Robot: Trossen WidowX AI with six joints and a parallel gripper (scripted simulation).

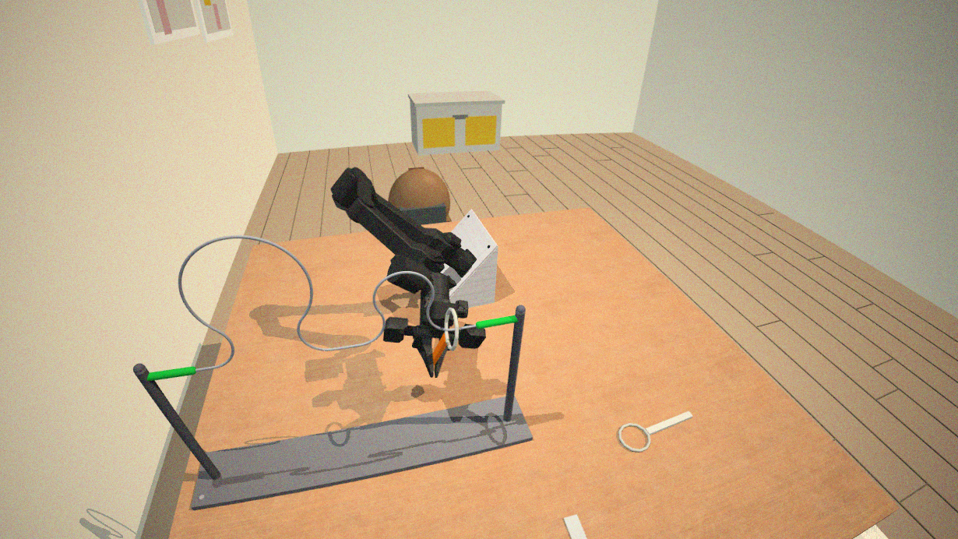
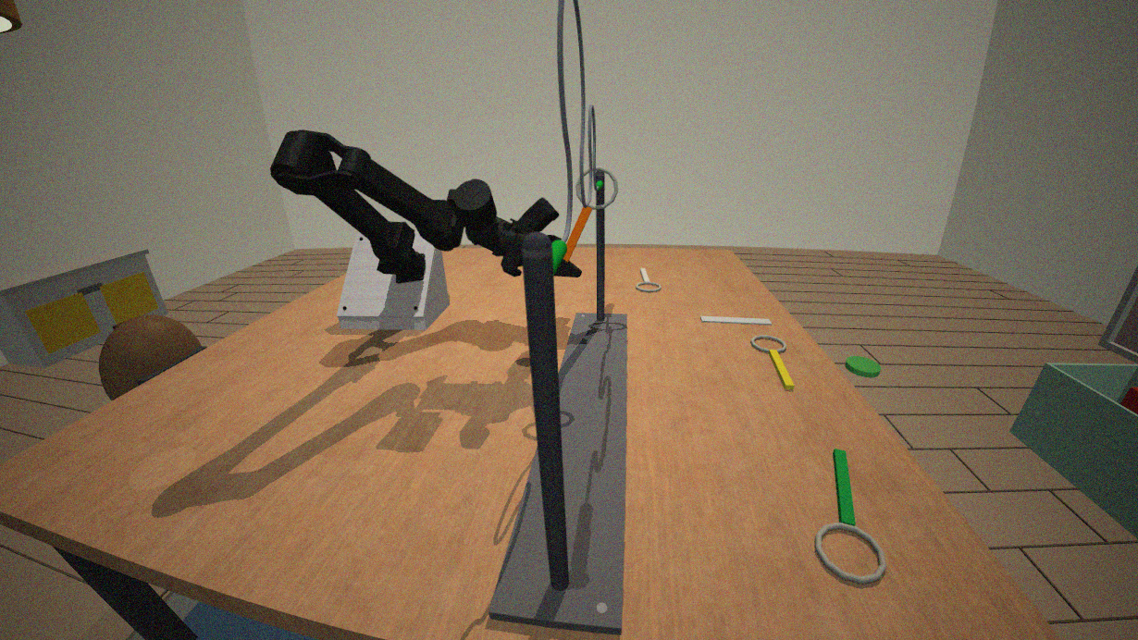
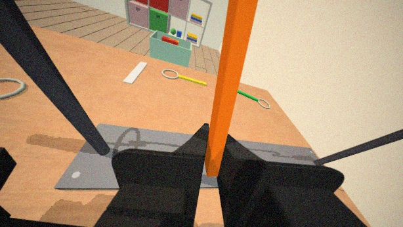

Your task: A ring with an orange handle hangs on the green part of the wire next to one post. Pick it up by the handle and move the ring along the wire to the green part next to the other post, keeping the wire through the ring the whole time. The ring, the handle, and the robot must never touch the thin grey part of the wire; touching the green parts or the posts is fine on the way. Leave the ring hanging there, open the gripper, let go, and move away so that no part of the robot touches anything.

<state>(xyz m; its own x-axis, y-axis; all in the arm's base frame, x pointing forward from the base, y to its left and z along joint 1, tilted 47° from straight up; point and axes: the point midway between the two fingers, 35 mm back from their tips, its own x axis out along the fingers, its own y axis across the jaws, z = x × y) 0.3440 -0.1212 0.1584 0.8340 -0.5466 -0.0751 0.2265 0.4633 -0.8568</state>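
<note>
My gripper tip is 9 cm below the orange-handled ring, 2 cm to the right of it and 1 cm short of it. Round my gripper tip: white strip 34 cm ahead, 15 cm below, 14 cm to the left; then white-handled ring 40 cm to the left, 19 cm ahead, 15 cm below; then ring with handle 35 cm ahead, 15 cm below, 2 cm to the right.
</note>
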